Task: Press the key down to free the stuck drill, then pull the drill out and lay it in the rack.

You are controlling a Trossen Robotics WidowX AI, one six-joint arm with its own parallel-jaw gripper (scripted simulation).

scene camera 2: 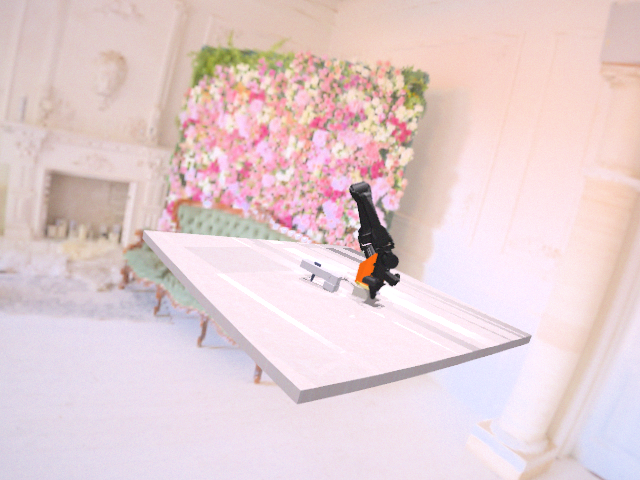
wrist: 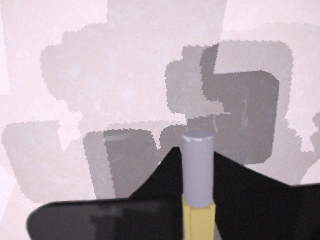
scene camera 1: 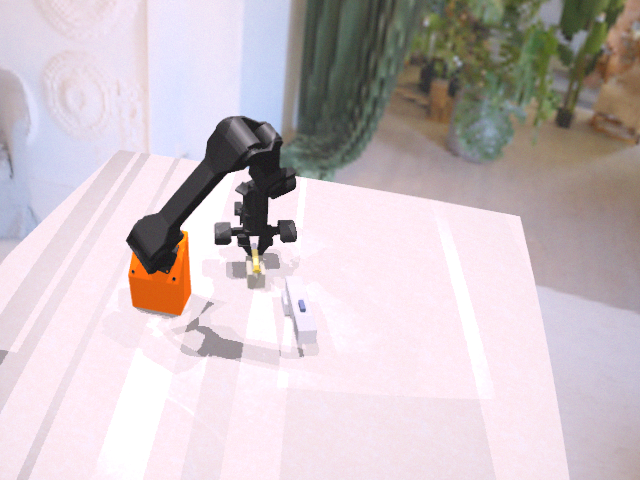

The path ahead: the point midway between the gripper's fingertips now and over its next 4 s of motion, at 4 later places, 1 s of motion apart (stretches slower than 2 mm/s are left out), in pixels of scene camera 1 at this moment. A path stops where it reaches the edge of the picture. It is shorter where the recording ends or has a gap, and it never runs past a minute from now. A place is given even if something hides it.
My gripper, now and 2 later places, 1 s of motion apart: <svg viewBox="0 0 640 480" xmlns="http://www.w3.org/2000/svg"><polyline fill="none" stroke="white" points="254,261 253,250 297,144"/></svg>
